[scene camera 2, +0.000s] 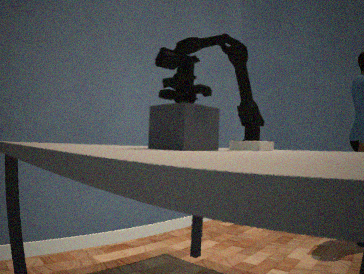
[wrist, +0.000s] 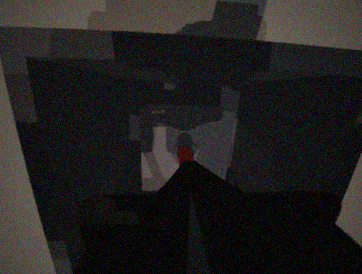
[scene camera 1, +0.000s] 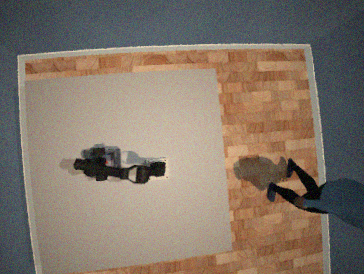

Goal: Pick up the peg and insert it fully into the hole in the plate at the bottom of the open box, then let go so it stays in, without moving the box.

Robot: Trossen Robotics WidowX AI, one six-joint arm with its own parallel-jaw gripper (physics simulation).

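Places are measured from the arm's base along level axes (x ahead, y left, z up), in millimetres.
Pixels of known places: gripper, between the fingertips: (wrist: pixel 189 166); arm's base, origin of its link: (scene camera 2: pixel 252 141) (scene camera 1: pixel 160 167).
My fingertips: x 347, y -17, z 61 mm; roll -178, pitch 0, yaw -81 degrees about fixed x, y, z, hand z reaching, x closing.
For each thing: its top centre in the pictures, then the offset to it from my fingertips. Level surfaces: height alone.
- open box, centre of its top: (wrist: pixel 195 212) (scene camera 2: pixel 184 107) (scene camera 1: pixel 103 163) dx -7, dy -1, dz +39 mm
- red peg, centre of its top: (wrist: pixel 187 168) dx -8, dy -1, dz -11 mm
- plate, centre of its top: (wrist: pixel 185 155) (scene camera 1: pixel 106 162) dx -7, dy -1, dz -38 mm
- pale table, height of its surface: dz -99 mm
The open box (scene camera 2: pixel 184 127) (wrist: pixel 295 135) is dark grey and stands upright on the table. A red peg (wrist: pixel 185 154) shows inside it in the wrist view, just beyond the fingertips, with a dark round shape behind it. A small red spot also shows in scene camera 1. The plate (wrist: pixel 214 145) at the box bottom is partly lit; its hole cannot be made out clearly, nor how deep the peg sits. My gripper (wrist: pixel 189 166) is shut with nothing between its fingers and points down into the box. In scene camera 2 its fingertips are hidden by the box walls.
The arm's white base (scene camera 2: pixel 251 145) stands on the pale table (scene camera 1: pixel 165 215) (scene camera 2: pixel 305 161), to the right of the box in scene camera 2. The arm arches over from it. A person in blue (scene camera 1: pixel 345 197) (scene camera 2: pixel 357 105) stands beyond the table.
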